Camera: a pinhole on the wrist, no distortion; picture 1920 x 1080 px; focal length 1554.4 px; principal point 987.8 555.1 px. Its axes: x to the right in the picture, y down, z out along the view. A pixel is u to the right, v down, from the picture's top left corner.
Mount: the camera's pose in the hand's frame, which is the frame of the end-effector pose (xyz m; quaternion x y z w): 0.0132 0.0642 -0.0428 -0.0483 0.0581 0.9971 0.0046
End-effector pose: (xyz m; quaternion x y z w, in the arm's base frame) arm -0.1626 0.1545 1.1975 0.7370 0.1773 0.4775 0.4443
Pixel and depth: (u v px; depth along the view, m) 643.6 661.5 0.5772
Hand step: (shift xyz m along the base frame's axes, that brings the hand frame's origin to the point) 0.4950 -0.2563 0.0404
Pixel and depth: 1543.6 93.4 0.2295
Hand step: 0.0760 -0.2292 0.0570
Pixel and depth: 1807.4 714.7 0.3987
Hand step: 0.1647 -0.3623 -0.1201
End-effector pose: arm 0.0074 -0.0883 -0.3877 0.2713 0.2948 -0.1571 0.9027
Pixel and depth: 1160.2 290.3 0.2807
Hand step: 0.1310 -0.0102 0.2381
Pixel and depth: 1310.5 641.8 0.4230
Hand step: 0.1158 -0.1285 0.3579
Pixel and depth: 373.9 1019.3 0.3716
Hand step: 0.2505 -0.2225 0.1621
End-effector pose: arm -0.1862 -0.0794 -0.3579 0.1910 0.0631 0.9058 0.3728
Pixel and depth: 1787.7 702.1 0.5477
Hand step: 0.3452 -0.2930 0.3627
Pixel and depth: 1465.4 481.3 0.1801
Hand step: 0.0278 -0.1119 0.1249
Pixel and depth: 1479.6 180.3 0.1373
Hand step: -0.0126 -0.1131 0.0943
